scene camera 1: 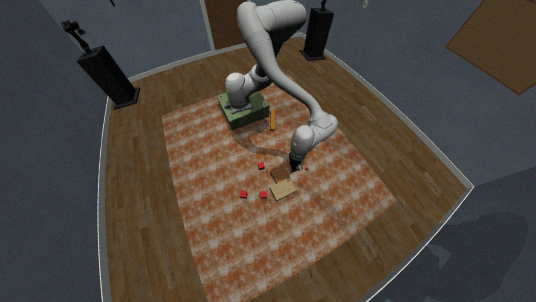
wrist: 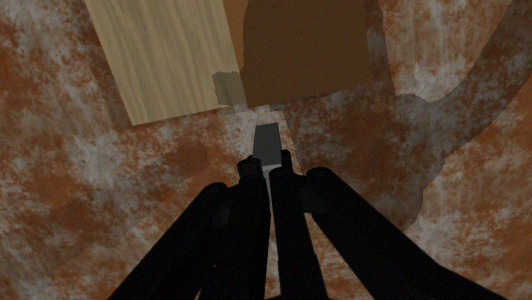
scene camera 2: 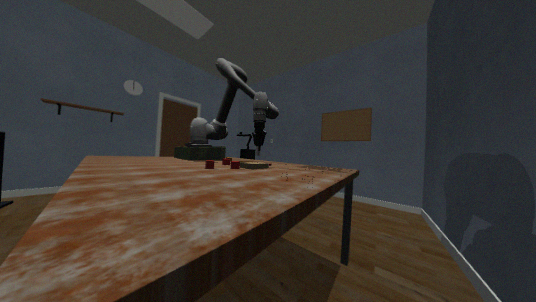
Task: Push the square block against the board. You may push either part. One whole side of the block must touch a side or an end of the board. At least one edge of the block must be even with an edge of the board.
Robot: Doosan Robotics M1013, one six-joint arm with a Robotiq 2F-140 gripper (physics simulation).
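Pixels of known places: gripper, fingertip midpoint: (scene camera 1: pixel 291 171) (wrist: pixel 269 141) (scene camera 2: pixel 258 155); arm's base, link origin: (scene camera 1: pixel 240 104) (scene camera 2: pixel 199 146).
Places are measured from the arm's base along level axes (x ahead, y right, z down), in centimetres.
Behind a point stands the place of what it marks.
Note:
The square block (scene camera 1: pixel 280 174) @(x 65.2, y -13.2, z 9.1 cm) (wrist: pixel 307 50) @(x 64.2, y -14.5, z 9.1 cm) is brown and lies flat, partly in shadow. The board (scene camera 1: pixel 283 189) @(x 76.0, y -11.6, z 9.1 cm) (wrist: pixel 165 55) @(x 75.3, y -14.3, z 9.1 cm) is pale wood and also shows in scene camera 2 (scene camera 2: pixel 254 165) @(x 81.3, y -7.1, z 10.0 cm). In the wrist view the block's left side lies along the board's right side, with no clear gap. Their near edges run close to one line there; a small offset cannot be ruled out. The far edges are out of the wrist view. My gripper (scene camera 1: pixel 295 169) @(x 67.3, y -20.1, z 4.7 cm) (scene camera 2: pixel 259 149) @(x 67.3, y -20.1, z 4.7 cm) (wrist: pixel 269 141) @(x 67.3, y -20.1, z 4.7 cm) is shut and empty, above the table just beyond the near edges of both parts.
Red cubes (scene camera 1: pixel 261 165) @(x 55.3, y -2.5, z 8.2 cm) (scene camera 1: pixel 243 194) @(x 72.0, y 14.5, z 8.1 cm) (scene camera 1: pixel 263 195) @(x 76.2, y 2.3, z 8.1 cm) lie left of the parts in scene camera 1. A tiny red piece (scene camera 1: pixel 307 169) @(x 66.8, y -33.6, z 10.7 cm) lies right of the gripper. An orange bar (scene camera 1: pixel 272 120) @(x 17.5, y -22.9, z 9.1 cm) lies beside the green base (scene camera 1: pixel 247 117) @(x 13.4, y -2.8, z 3.4 cm). The arm's shadow crosses the block.

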